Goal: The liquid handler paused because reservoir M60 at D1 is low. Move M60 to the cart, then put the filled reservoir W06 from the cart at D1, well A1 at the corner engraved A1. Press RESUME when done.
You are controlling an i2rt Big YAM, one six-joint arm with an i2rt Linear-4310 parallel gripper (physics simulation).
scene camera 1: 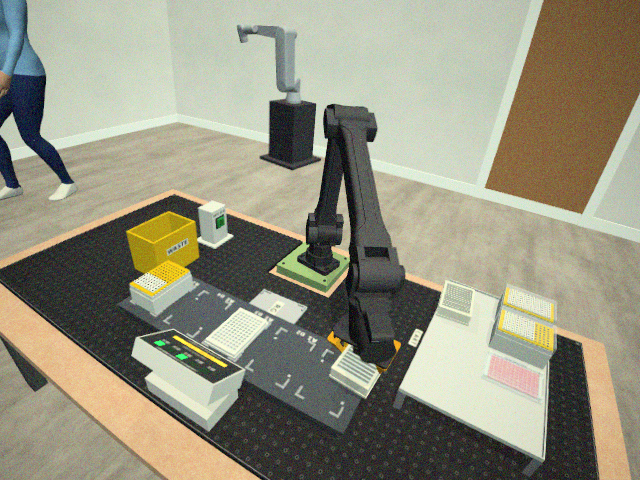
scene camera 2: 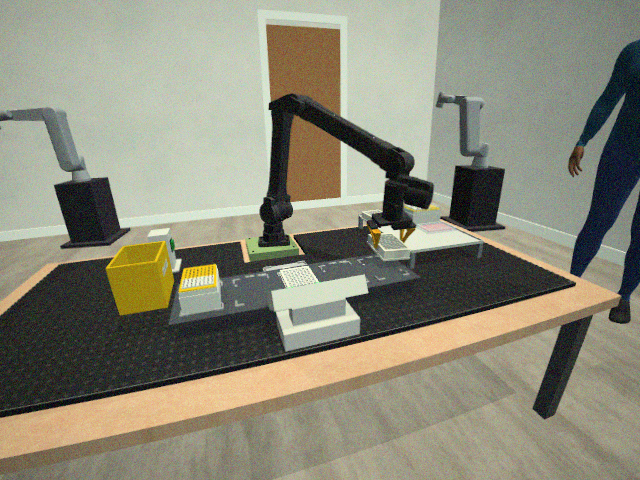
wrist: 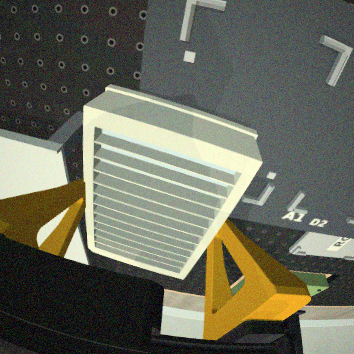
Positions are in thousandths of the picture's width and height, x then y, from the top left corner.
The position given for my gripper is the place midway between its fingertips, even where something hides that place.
My gripper shows in scene camera 1 (566, 753), in scene camera 2 (607, 511) and in the wrist view (431, 569).
